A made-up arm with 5 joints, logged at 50 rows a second.
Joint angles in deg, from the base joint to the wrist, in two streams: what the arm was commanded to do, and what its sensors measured. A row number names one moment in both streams.
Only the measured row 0 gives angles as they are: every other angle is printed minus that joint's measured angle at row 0.
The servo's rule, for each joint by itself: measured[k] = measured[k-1] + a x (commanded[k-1-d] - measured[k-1]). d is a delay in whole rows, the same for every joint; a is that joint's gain. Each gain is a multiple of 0.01, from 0.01 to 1. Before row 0 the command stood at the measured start. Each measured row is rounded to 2 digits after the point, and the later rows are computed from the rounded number. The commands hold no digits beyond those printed.
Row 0, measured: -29.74 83.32 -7.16 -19.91 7.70
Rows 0 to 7, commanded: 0.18 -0.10 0.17 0.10 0.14; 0.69 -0.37 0.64 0.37 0.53; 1.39 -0.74 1.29 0.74 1.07; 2.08 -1.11 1.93 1.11 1.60; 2.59 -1.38 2.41 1.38 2.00; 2.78 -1.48 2.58 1.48 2.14; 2.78 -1.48 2.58 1.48 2.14; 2.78 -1.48 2.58 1.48 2.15
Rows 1 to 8, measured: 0.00 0.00 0.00 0.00 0.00; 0.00 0.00 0.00 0.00 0.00; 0.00 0.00 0.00 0.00 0.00; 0.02 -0.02 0.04 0.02 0.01; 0.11 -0.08 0.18 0.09 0.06; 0.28 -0.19 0.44 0.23 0.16; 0.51 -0.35 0.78 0.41 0.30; 0.78 -0.53 1.15 0.61 0.47
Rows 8 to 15, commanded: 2.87 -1.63 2.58 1.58 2.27; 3.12 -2.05 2.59 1.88 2.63; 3.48 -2.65 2.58 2.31 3.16; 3.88 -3.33 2.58 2.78 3.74; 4.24 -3.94 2.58 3.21 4.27; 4.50 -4.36 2.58 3.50 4.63; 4.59 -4.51 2.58 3.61 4.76; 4.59 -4.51 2.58 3.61 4.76
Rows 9 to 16, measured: 1.04 -0.69 1.48 0.79 0.64; 1.27 -0.82 1.73 0.93 0.79; 1.47 -0.93 1.93 1.05 0.93; 1.65 -1.05 2.08 1.16 1.06; 1.84 -1.22 2.20 1.31 1.22; 2.05 -1.46 2.29 1.52 1.41; 2.29 -1.78 2.36 1.78 1.64; 2.54 -2.15 2.41 2.08 1.90
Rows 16 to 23, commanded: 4.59 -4.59 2.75 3.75 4.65; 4.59 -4.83 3.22 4.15 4.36; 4.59 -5.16 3.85 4.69 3.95; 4.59 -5.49 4.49 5.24 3.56; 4.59 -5.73 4.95 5.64 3.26; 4.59 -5.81 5.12 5.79 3.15; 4.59 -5.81 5.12 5.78 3.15; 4.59 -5.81 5.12 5.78 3.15
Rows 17 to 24, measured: 2.79 -2.53 2.45 2.38 2.17; 3.02 -2.87 2.48 2.64 2.43; 3.22 -3.15 2.50 2.84 2.66; 3.40 -3.39 2.56 3.03 2.86; 3.55 -3.63 2.71 3.27 3.01; 3.69 -3.89 2.97 3.57 3.10; 3.81 -4.16 3.32 3.92 3.15; 3.91 -4.43 3.69 4.28 3.16
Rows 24 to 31, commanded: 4.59 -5.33 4.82 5.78 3.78; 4.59 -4.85 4.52 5.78 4.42; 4.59 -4.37 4.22 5.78 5.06; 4.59 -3.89 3.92 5.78 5.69; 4.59 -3.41 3.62 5.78 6.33; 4.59 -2.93 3.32 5.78 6.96; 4.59 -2.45 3.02 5.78 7.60; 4.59 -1.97 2.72 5.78 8.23
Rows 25 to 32, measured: 4.00 -4.66 4.02 4.60 3.16; 4.08 -4.86 4.27 4.85 3.16; 4.15 -5.02 4.47 5.05 3.16; 4.21 -5.07 4.55 5.20 3.22; 4.26 -5.03 4.54 5.32 3.34; 4.30 -4.92 4.47 5.42 3.51; 4.34 -4.74 4.34 5.50 3.73; 4.37 -4.51 4.17 5.56 3.99
